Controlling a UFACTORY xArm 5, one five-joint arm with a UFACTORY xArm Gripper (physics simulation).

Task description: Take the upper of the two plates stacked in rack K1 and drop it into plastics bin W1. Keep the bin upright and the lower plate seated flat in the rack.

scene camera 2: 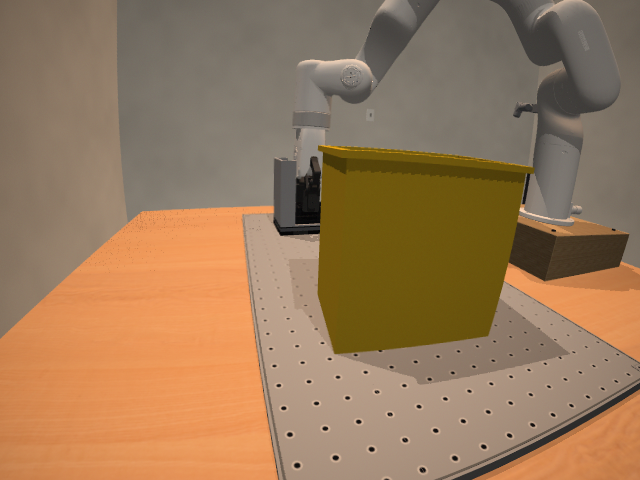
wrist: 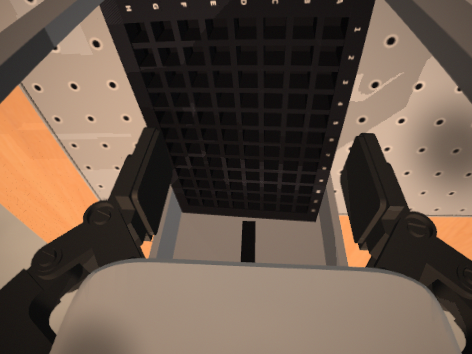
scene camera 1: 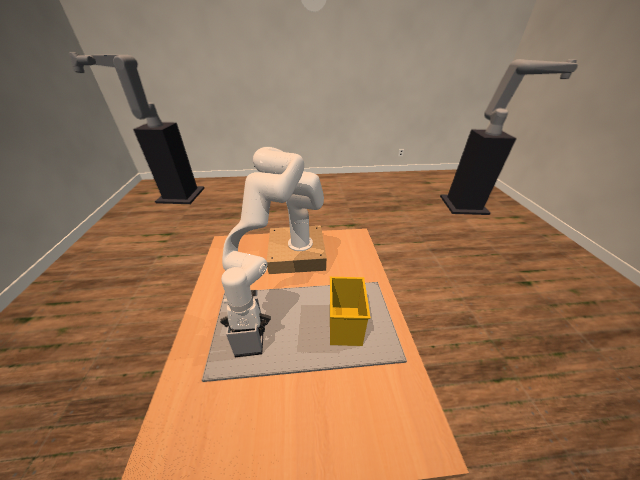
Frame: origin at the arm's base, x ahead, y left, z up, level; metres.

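Seen in the pictures: gripper, between the fingertips: (scene camera 2: 305, 206) (wrist: 256, 152); arm's base, origin of its link: (scene camera 2: 544, 218) (scene camera 1: 300, 243).
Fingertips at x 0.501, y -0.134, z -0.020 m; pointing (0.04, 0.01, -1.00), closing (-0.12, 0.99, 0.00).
Note:
Pixels of each thing's top centre, then the offset from my fingertips to it. Level surfaces: height alone.
- Grey rack K1, centre of its top: (scene camera 2: 315, 159) (scene camera 1: 243, 312) dy -0.008, dx -0.017, dz +0.098 m
- black plate, centre of its top: (wrist: 241, 149) (scene camera 2: 309, 203) dy -0.008, dx -0.007, dz +0.006 m
- Yellow bin W1, centre of its top: (scene camera 2: 418, 152) (scene camera 1: 348, 295) dy +0.352, dx -0.080, dz +0.133 m
- grey perforated mat, height of its surface: dz -0.047 m
- wooden table, height of its surface: dz -0.060 m
Grey rack K1 (scene camera 1: 245, 343) (scene camera 2: 284, 191) (wrist: 290, 240) stands at the left of the perforated mat. In the wrist view a black plate (wrist: 250, 111), with a grid of square wells and lettered and numbered edges, lies in it. The lower plate cannot be told apart. My gripper (scene camera 1: 245, 324) (wrist: 256, 152) is open and empty, pointing down at the rack. Its fingers stand to either side of the plate, the left one overlapping the plate's edge in view. Their height over it is unclear. Yellow bin W1 (scene camera 1: 347, 330) (scene camera 2: 418, 253) stands upright on the mat, right of the rack.
The grey perforated mat (scene camera 1: 305, 361) (scene camera 2: 351, 434) lies on the wooden table (scene camera 1: 305, 418) (scene camera 2: 129, 361). The arm's wooden base block (scene camera 1: 297, 265) (scene camera 2: 573, 253) stands behind the mat. Two other arms stand on black pedestals (scene camera 1: 168, 162) (scene camera 1: 478, 170) beyond the table.

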